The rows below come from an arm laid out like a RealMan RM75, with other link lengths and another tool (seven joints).
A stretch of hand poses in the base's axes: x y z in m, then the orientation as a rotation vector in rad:
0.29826, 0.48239, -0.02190, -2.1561, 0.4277, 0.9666
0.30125, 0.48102, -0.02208, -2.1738, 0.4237, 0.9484
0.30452, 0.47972, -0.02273, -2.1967, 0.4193, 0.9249
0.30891, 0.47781, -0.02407, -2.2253, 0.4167, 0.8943
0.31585, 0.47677, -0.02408, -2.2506, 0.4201, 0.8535
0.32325, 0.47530, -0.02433, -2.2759, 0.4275, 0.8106
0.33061, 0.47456, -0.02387, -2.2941, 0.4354, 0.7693
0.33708, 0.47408, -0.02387, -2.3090, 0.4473, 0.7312
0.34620, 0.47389, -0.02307, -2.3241, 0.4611, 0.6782
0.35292, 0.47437, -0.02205, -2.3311, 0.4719, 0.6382
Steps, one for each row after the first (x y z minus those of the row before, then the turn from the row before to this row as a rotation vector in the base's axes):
0.00299, -0.00137, -0.00018, -0.0113, -0.0171, 0.0021
0.00327, -0.00130, -0.00065, -0.0151, -0.0217, 0.0024
0.00439, -0.00191, -0.00134, -0.0202, -0.0268, 0.0009
0.00694, -0.00104, -0.00001, -0.0188, -0.0316, -0.0075
0.00740, -0.00147, -0.00025, -0.0207, -0.0316, -0.0104
0.00736, -0.00074, 0.00046, -0.0152, -0.0293, -0.0124
0.00647, -0.00048, 0.00000, -0.0145, -0.0254, -0.0148
0.00912, -0.00019, 0.00080, -0.0149, -0.0354, -0.0205
0.00672, 0.00048, 0.00102, -0.0079, -0.0262, -0.0170

